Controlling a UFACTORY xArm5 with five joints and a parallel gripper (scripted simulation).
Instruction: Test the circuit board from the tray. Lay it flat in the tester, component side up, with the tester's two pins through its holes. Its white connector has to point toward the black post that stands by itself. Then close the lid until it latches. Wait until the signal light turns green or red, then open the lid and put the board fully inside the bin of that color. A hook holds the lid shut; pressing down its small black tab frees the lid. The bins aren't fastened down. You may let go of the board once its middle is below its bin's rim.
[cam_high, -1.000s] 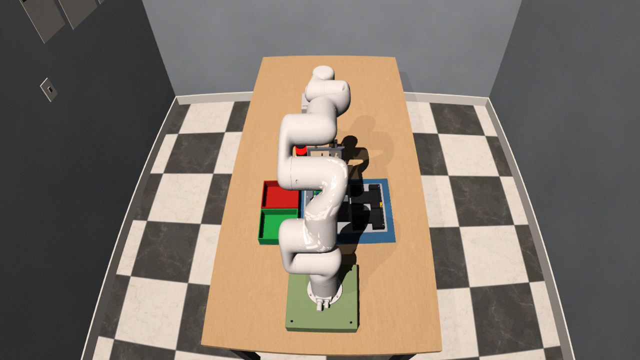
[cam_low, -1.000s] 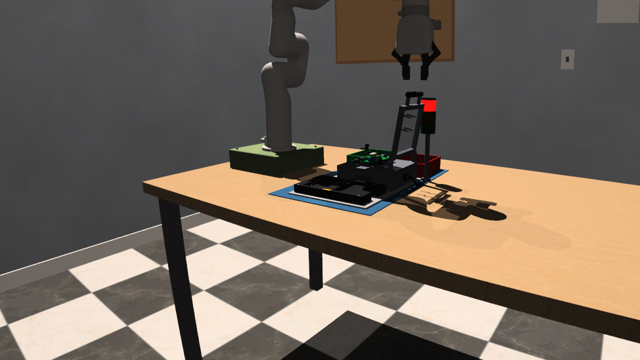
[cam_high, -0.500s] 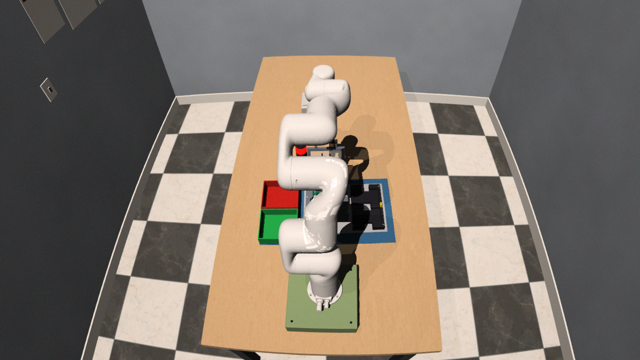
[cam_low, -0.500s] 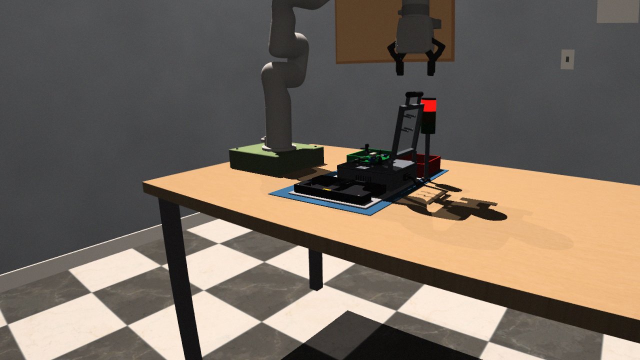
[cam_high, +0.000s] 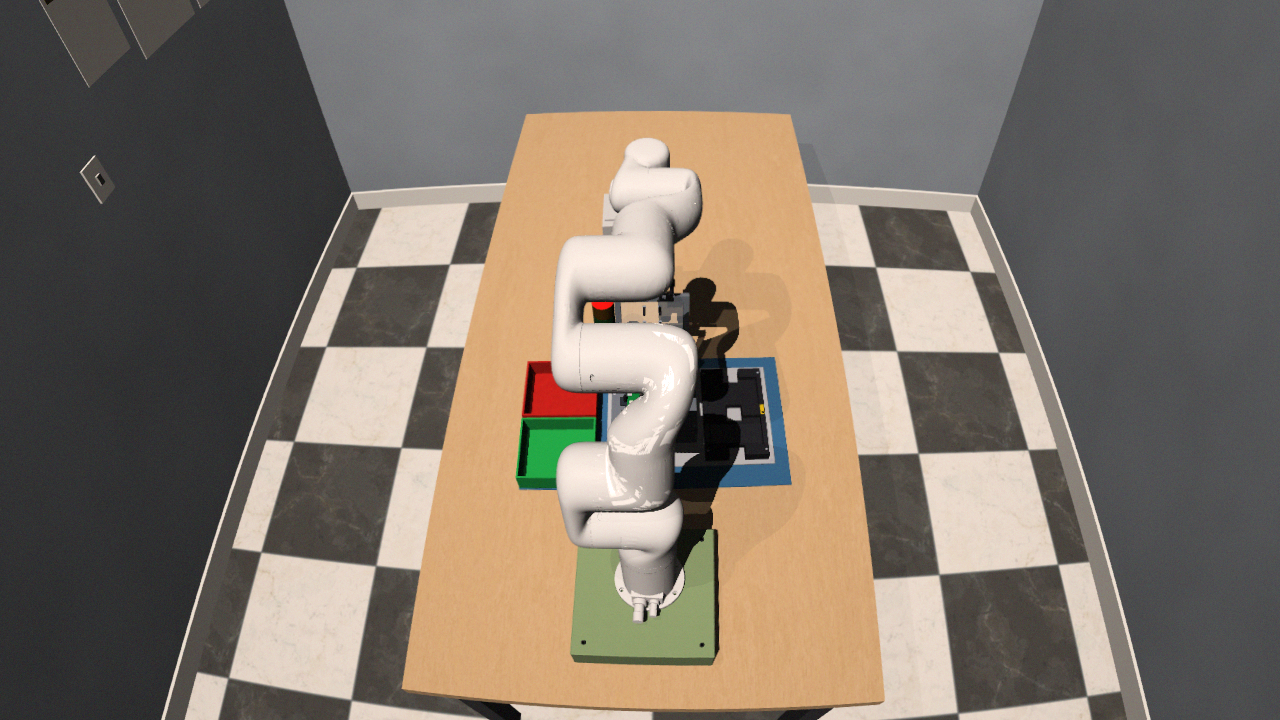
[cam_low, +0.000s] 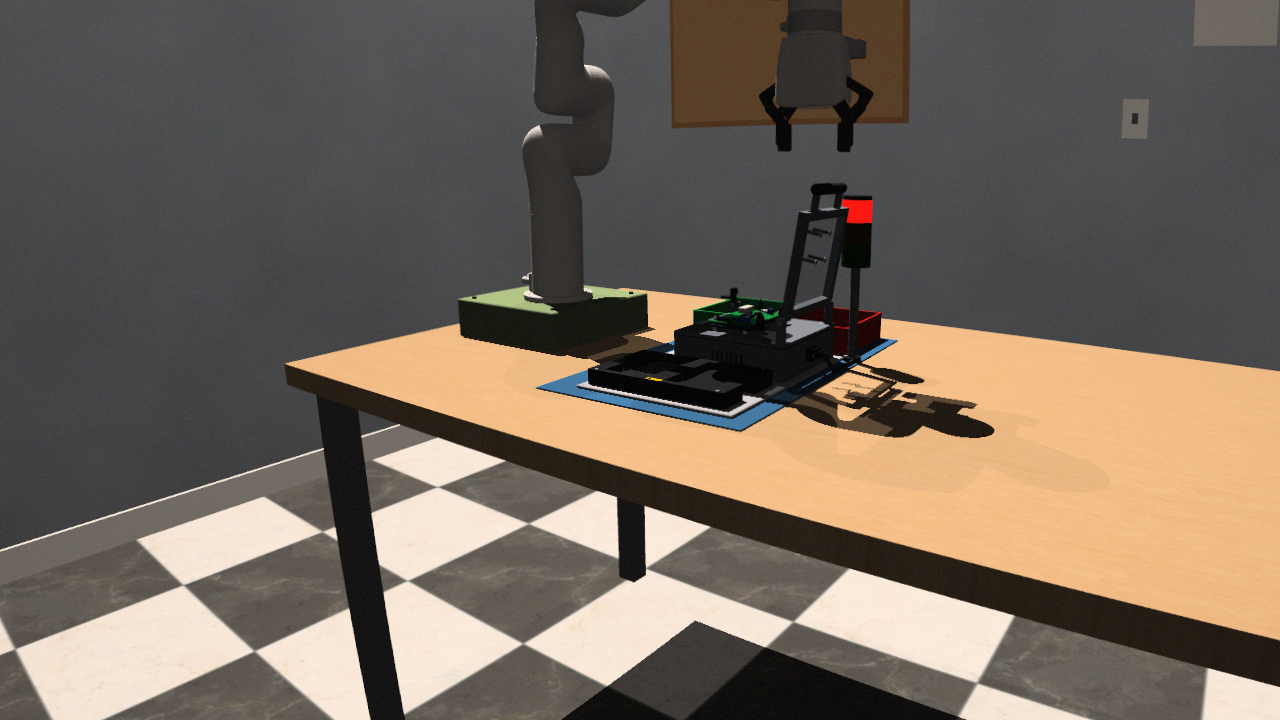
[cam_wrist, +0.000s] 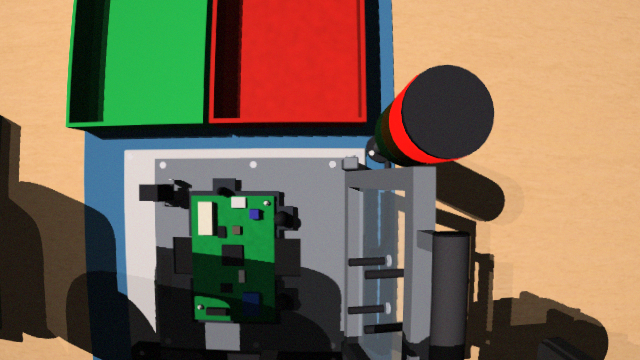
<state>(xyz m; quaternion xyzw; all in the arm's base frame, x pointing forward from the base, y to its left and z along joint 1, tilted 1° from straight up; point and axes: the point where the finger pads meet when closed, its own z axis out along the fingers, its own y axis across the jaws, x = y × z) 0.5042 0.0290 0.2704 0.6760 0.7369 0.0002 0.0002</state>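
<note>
My hand is 260 mm above the green circuit board, 110 mm past it and 10 mm to the left of it. The rest, counted from my hand: black tab (240 mm below, 170 mm behind, 40 mm to the left); tester lid (150 mm below, 10 mm ahead); red bin (320 mm below, 190 mm to the left, 80 mm behind).
</note>
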